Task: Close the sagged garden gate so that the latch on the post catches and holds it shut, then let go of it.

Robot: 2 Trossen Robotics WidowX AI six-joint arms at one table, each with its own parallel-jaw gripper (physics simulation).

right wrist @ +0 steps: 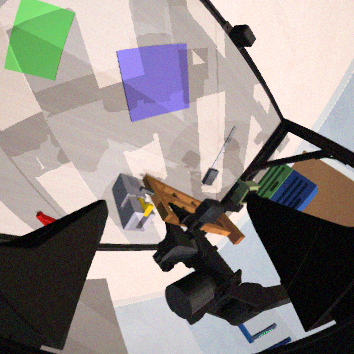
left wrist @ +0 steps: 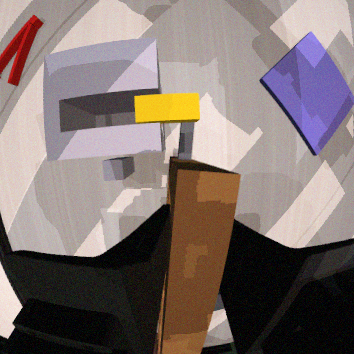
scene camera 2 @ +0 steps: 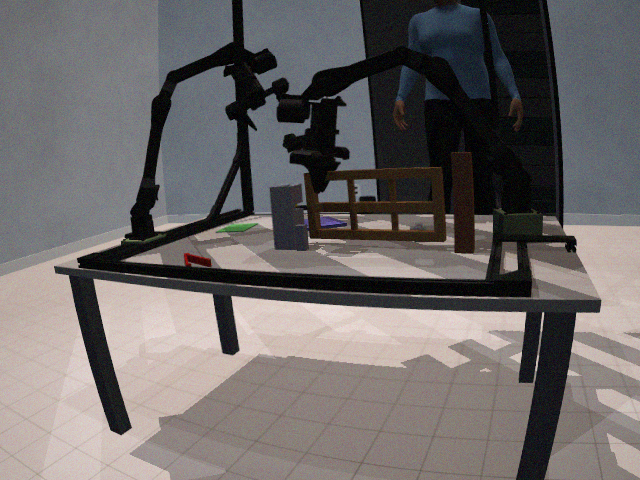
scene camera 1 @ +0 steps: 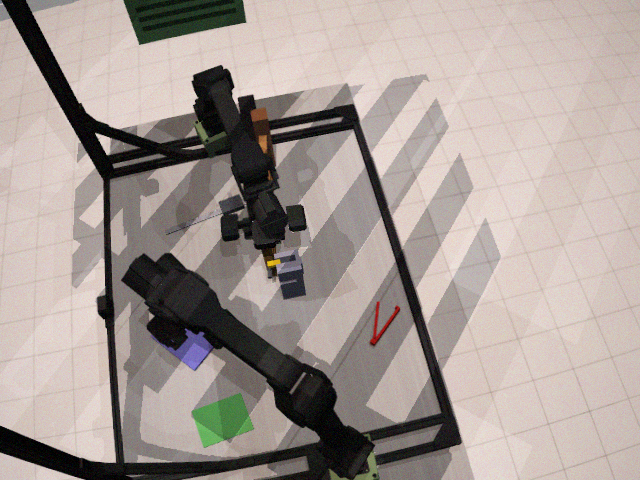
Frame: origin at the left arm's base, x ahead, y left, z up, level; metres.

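Seen in the pictures: left gripper, fingertip midpoint: (right wrist: 166, 205) (scene camera 2: 319, 192); right gripper, fingertip midpoint: (right wrist: 178, 204) (scene camera 2: 271, 122); left arm's base at its link origin: (scene camera 2: 517, 211) (scene camera 1: 215, 125); right arm's base at its link origin: (scene camera 2: 143, 237) (scene camera 1: 351, 460).
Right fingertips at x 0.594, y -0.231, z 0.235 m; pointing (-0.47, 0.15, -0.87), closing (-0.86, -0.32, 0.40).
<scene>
Pixels of each thing's top centre, then the offset from my right fingertips to it. "spot": a spot on its surface instead.
- brown lattice gate at its top centre: (scene camera 2: 350, 169) (right wrist: 192, 236) 0.129 m down, 0.217 m back, 0.258 m left
- brown hinge post at a spot on its surface: (scene camera 2: 462, 201) spot: 0.195 m down, 0.439 m back, 0.338 m left
- grey slotted latch post at a spot on its surface: (left wrist: 100, 70) spot: 0.159 m down, 0.057 m back, 0.199 m left
- yellow latch bar at its top centre: (left wrist: 166, 106) (right wrist: 147, 210) (scene camera 1: 273, 262) 0.163 m down, 0.082 m back, 0.176 m left
- gate's grey pin at a spot on its surface: (left wrist: 185, 140) spot: 0.211 m down, 0.099 m back, 0.168 m left
- red V-shaped piece at a spot on its surface: (scene camera 2: 197, 259) (scene camera 1: 377, 320) spot: 0.288 m down, 0.110 m ahead, 0.338 m left
- purple sheet at its top centre: (left wrist: 317, 89) (right wrist: 157, 81) (scene camera 1: 191, 330) (scene camera 2: 313, 222) 0.289 m down, 0.084 m back, 0.062 m right
- green sheet at its top centre: (right wrist: 36, 38) (scene camera 1: 222, 419) (scene camera 2: 237, 227) 0.296 m down, 0.148 m ahead, 0.086 m right
- grey block at a spot on its surface: (scene camera 1: 231, 203) (right wrist: 210, 178) spot: 0.280 m down, 0.358 m back, 0.171 m left
The brown lattice gate (scene camera 2: 392, 173) (left wrist: 202, 260) (right wrist: 161, 206) stands upright between the brown hinge post (scene camera 2: 462, 201) (scene camera 1: 260, 124) and the grey slotted latch post (scene camera 1: 293, 284) (scene camera 2: 284, 217) (left wrist: 100, 70) (right wrist: 122, 200). A yellow latch bar (scene camera 1: 272, 263) (left wrist: 167, 107) (right wrist: 146, 206) juts out of the post's slot. The gate's grey pin (left wrist: 185, 140) reaches the bar's lower edge in the left wrist view, outside the slot; whether they touch is unclear. My left gripper (scene camera 2: 320, 187) (left wrist: 185, 210) is shut on the gate's top, near its free end. My right gripper (scene camera 2: 252, 121) is open and empty, high above the table.
A red V-shaped piece (scene camera 1: 385, 324) (scene camera 2: 197, 259) lies beyond the latch post. A purple sheet (scene camera 1: 195, 353) (left wrist: 312, 95) (right wrist: 152, 82) lies below my right gripper, near a green sheet (scene camera 1: 222, 421) (right wrist: 40, 40). A grey block (scene camera 1: 231, 203) (right wrist: 210, 176) with a thin rod lies beside the gate.
</scene>
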